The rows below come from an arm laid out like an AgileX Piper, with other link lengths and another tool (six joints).
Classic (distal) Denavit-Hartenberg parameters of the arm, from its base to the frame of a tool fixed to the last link. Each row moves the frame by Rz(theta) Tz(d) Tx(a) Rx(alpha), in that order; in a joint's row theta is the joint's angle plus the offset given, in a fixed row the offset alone. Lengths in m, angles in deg.
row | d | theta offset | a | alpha
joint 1 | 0.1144 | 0.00 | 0.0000 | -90.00
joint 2 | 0.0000 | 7.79 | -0.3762 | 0.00
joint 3 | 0.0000 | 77.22 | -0.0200 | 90.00
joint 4 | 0.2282 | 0.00 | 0.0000 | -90.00
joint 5 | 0.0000 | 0.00 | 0.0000 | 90.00
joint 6 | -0.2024 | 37.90 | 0.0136 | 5.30
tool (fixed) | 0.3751 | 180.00 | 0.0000 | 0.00
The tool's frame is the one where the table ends.
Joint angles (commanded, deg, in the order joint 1, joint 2, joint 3, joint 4, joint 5, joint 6), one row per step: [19.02 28.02 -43.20 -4.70 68.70 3.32]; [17.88 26.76 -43.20 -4.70 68.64 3.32]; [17.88 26.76 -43.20 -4.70 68.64 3.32]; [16.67 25.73 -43.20 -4.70 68.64 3.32]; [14.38 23.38 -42.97 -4.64 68.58 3.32]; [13.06 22.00 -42.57 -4.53 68.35 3.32]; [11.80 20.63 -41.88 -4.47 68.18 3.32]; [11.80 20.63 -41.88 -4.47 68.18 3.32]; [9.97 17.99 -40.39 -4.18 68.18 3.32]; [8.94 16.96 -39.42 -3.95 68.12 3.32]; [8.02 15.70 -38.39 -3.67 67.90 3.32]
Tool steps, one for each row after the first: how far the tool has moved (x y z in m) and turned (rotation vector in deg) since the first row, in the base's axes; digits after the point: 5 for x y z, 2 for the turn. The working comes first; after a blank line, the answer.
Tool pose at each row, in the base's axes (x y z in m, rotation vector in deg; the steps are taken from these numbers as rounded here): [0.00075 -0.03263 0.28373 -156.31 32.94 -53.86]; [-0.00329 -0.03373 0.28357 -155.11 34.45 -55.54]; [-0.00329 -0.03373 0.28357 -155.11 34.45 -55.54]; [-0.00692 -0.03452 0.28330 -154.14 36.07 -56.93]; [-0.01498 -0.03575 0.28136 -152.04 39.04 -59.78]; [-0.01936 -0.03587 0.27902 -150.82 40.69 -61.32]; [-0.02381 -0.03601 0.27500 -149.93 42.30 -62.51]; [-0.02381 -0.03601 0.27500 -149.93 42.30 -62.51]; [-0.03249 -0.03569 0.26546 -148.57 44.59 -63.99]; [-0.03588 -0.03484 0.25967 -148.22 45.92 -64.20]; [-0.03927 -0.03382 0.25362 -147.57 47.01 -64.69]

[-0.00404 -0.00110 -0.00016 0.41 -1.25 -1.14]; [-0.00404 -0.00110 -0.00016 0.41 -1.25 -1.14]; [-0.00767 -0.00189 -0.00043 0.72 -2.24 -2.35]; [-0.01573 -0.00312 -0.00237 1.35 -4.33 -4.60]; [-0.02011 -0.00324 -0.00471 1.72 -5.48 -5.86]; [-0.02456 -0.00338 -0.00873 1.94 -6.30 -7.08]; [-0.02456 -0.00338 -0.00873 1.94 -6.30 -7.08]; [-0.03324 -0.00306 -0.01827 2.38 -7.39 -8.79]; [-0.03663 -0.00221 -0.02406 2.55 -7.48 -9.72]; [-0.04002 -0.00119 -0.03011 2.84 -7.87 -10.50]
